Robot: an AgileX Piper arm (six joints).
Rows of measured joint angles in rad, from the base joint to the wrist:
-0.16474 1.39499 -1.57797 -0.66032 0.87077 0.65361
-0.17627 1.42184 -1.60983 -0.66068 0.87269 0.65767
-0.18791 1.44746 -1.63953 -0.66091 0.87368 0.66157
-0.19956 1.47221 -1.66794 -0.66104 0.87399 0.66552
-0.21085 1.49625 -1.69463 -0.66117 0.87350 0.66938
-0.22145 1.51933 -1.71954 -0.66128 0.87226 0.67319
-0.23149 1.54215 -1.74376 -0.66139 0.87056 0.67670
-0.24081 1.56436 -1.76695 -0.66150 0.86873 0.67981
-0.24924 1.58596 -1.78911 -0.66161 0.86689 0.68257
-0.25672 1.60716 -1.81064 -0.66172 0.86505 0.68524
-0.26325 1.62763 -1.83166 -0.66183 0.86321 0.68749
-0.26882 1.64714 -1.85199 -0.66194 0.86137 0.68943
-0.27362 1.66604 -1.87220 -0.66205 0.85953 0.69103
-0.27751 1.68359 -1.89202 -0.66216 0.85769 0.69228
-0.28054 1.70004 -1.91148 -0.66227 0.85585 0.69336
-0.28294 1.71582 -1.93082 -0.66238 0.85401 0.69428
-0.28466 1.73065 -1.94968 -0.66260 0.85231 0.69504
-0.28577 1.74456 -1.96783 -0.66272 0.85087 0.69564
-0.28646 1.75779 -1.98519 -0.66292 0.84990 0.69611
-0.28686 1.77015 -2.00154 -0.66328 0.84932 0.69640
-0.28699 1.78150 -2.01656 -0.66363 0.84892 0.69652
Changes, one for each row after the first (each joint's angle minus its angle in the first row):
-0.01153 0.02685 -0.03186 -0.00036 0.00192 0.00406
-0.02317 0.05247 -0.06156 -0.00059 0.00291 0.00796
-0.03482 0.07722 -0.08997 -0.00072 0.00322 0.01191
-0.04611 0.10126 -0.11666 -0.00085 0.00273 0.01577
-0.05671 0.12434 -0.14157 -0.00096 0.00149 0.01958
-0.06675 0.14716 -0.16579 -0.00107 -0.00021 0.02309
-0.07607 0.16937 -0.18898 -0.00118 -0.00204 0.02620
-0.08450 0.19097 -0.21114 -0.00129 -0.00388 0.02896
-0.09198 0.21217 -0.23267 -0.00140 -0.00572 0.03163
-0.09851 0.23264 -0.25369 -0.00151 -0.00756 0.03388
-0.10408 0.25215 -0.27402 -0.00162 -0.00940 0.03582
-0.10888 0.27105 -0.29423 -0.00173 -0.01124 0.03742
-0.11277 0.28860 -0.31405 -0.00184 -0.01308 0.03867
-0.11580 0.30505 -0.33351 -0.00195 -0.01492 0.03975
-0.11820 0.32083 -0.35285 -0.00206 -0.01676 0.04067
-0.11992 0.33566 -0.37171 -0.00228 -0.01846 0.04143
-0.12103 0.34957 -0.38986 -0.00240 -0.01990 0.04203
-0.12172 0.36280 -0.40722 -0.00260 -0.02087 0.04250
-0.12212 0.37516 -0.42357 -0.00296 -0.02145 0.04279
-0.12225 0.38651 -0.43859 -0.00331 -0.02185 0.04291

